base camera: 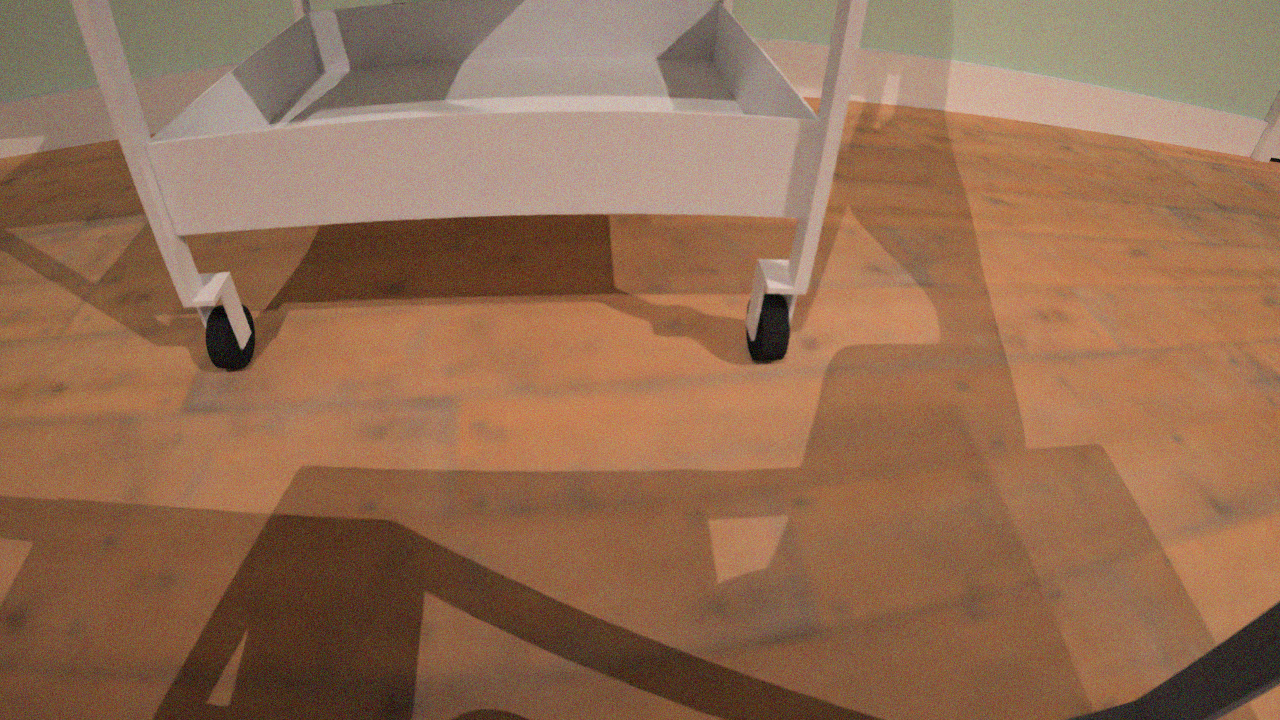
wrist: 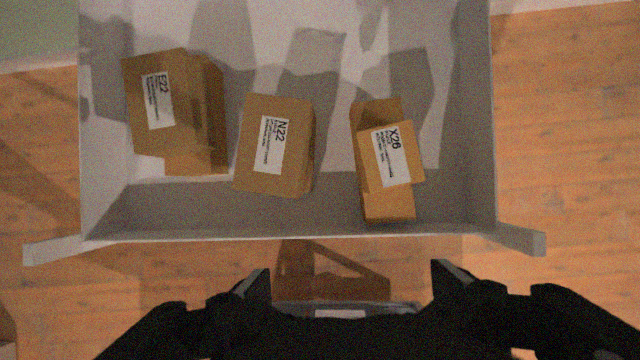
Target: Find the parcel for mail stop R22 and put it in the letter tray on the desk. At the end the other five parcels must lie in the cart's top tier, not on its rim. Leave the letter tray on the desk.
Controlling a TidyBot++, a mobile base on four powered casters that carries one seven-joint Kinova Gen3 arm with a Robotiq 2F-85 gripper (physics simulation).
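Frame: origin at the arm's base, x back, y left, z down, level; metres.
Seen in the pictures: gripper, between the fingertips: (wrist: 349,281).
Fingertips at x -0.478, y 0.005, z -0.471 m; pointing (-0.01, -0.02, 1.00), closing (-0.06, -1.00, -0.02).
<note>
Pixels of each thing's top centre, then the offset from my fingertips to it. "spot": a spot on its surface instead. Level surfaces: height alone.
- cart's top tier, height of its surface: dz +0.205 m
- parcel labelled E22, centre of its top: (wrist: 158,100) dx -0.131, dy +0.168, dz +0.103 m
- parcel labelled N22, centre of its top: (wrist: 271,145) dx -0.088, dy +0.064, dz +0.105 m
- parcel labelled X26, centre of its top: (wrist: 390,156) dx -0.075, dy -0.043, dz +0.103 m
- longer parcel, a spot on its surface: (wrist: 390,205) spot: dx -0.028, dy -0.052, dz +0.153 m
In the wrist view, the cart's top tier (wrist: 190,212) holds cardboard parcels in three stacks or spots. The parcel labelled E22 (wrist: 187,117) is at the left, on another parcel (wrist: 187,166) that is mostly hidden. The parcel labelled N22 (wrist: 248,150) is in the middle; whether one lies under it I cannot tell. The parcel labelled X26 (wrist: 416,155) is at the right, across a longer parcel (wrist: 390,205) whose label is covered. No R22 label is readable. My gripper (wrist: 349,281) is open and empty, outside the tier's front rim. The letter tray and desk cannot be made out.
The white cart (base camera: 483,170) shows its bottom tier and two front wheels (base camera: 230,336) (base camera: 768,327) in the base view. A green wall (base camera: 1118,49) stands behind it. Front posts (wrist: 530,241) (wrist: 37,252) stick out at the tier's corners. A dark curved part enters the base view at lower right.
</note>
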